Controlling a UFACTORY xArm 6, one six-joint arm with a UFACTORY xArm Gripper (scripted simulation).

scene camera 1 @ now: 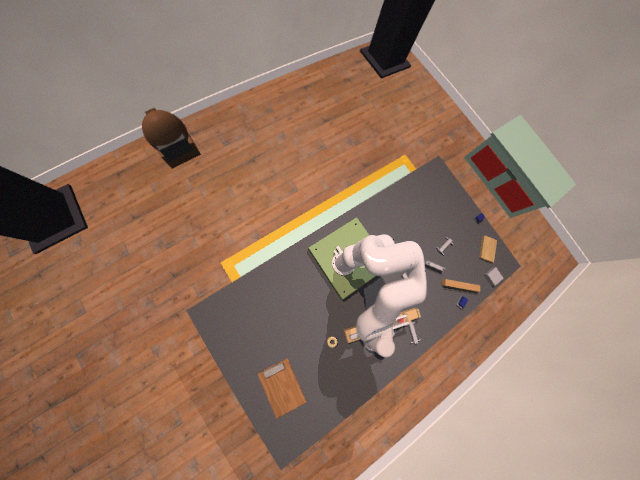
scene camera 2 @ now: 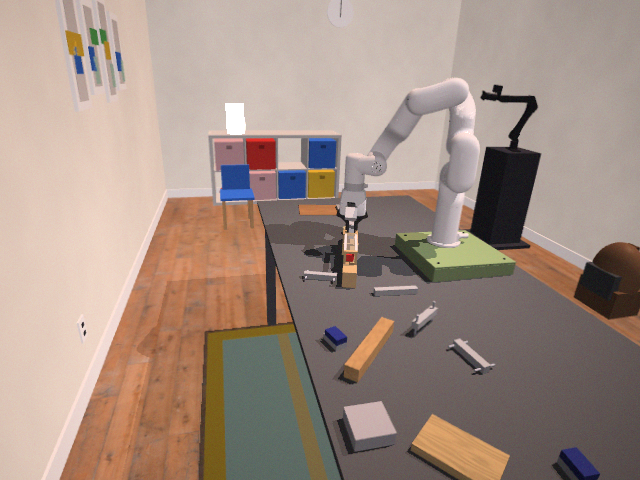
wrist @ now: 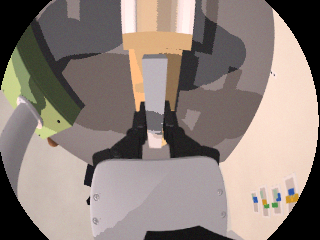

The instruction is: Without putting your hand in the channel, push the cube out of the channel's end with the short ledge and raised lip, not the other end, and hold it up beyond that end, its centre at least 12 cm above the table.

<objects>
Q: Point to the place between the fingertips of the gripper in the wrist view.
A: At 154, 109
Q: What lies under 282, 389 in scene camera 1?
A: A clipboard.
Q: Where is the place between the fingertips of the gripper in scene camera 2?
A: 351, 231
</objects>
